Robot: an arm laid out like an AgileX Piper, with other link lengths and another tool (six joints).
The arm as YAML. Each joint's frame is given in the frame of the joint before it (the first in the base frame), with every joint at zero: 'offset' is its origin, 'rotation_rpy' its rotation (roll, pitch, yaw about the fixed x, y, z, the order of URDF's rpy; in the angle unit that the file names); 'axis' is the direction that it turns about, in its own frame. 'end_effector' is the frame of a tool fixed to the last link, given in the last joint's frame.
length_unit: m
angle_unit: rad
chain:
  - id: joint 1
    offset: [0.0, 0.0, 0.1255]
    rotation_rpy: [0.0, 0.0, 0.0]
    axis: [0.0, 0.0, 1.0]
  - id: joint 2
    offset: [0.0, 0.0, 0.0]
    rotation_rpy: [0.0, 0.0, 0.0]
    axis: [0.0, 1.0, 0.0]
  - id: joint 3
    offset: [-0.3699, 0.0, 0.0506]
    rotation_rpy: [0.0, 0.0, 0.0]
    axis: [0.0, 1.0, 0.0]
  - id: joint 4
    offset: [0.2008, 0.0, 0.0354]
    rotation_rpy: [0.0, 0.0, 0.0]
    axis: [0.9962, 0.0, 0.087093]
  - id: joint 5
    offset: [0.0, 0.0, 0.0]
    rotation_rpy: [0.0, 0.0, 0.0]
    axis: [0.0, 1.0, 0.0]
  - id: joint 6
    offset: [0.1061, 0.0, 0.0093]
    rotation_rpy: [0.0, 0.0, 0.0]
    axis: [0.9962, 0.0, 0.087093]
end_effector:
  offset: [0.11, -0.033, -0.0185]
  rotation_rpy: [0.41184, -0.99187, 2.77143]
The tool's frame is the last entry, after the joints.
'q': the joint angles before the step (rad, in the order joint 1, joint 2, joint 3, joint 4, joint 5, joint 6). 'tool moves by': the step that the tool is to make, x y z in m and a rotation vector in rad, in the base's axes. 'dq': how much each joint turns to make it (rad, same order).
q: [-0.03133, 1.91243, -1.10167, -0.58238, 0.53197, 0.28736]
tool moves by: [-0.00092, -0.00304, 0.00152, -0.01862, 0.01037, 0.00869]
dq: [0.00000, 0.00001, -0.00125, -0.01801, 0.01250, -0.00225]
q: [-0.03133, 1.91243, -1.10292, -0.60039, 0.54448, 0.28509]
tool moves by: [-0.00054, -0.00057, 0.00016, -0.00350, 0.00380, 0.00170]
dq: [-0.00001, -0.00001, 0.00002, -0.00192, 0.00366, -0.00225]
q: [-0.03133, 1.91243, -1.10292, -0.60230, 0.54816, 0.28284]
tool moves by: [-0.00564, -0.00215, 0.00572, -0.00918, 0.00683, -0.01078]
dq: [0.00000, -0.01529, -0.00003, 0.00092, 0.02611, -0.00112]
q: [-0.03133, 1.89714, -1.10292, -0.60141, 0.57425, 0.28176]
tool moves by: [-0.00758, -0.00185, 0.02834, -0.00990, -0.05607, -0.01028]
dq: [-0.00001, -0.07433, -0.00112, -0.00001, 0.02316, -0.00001]
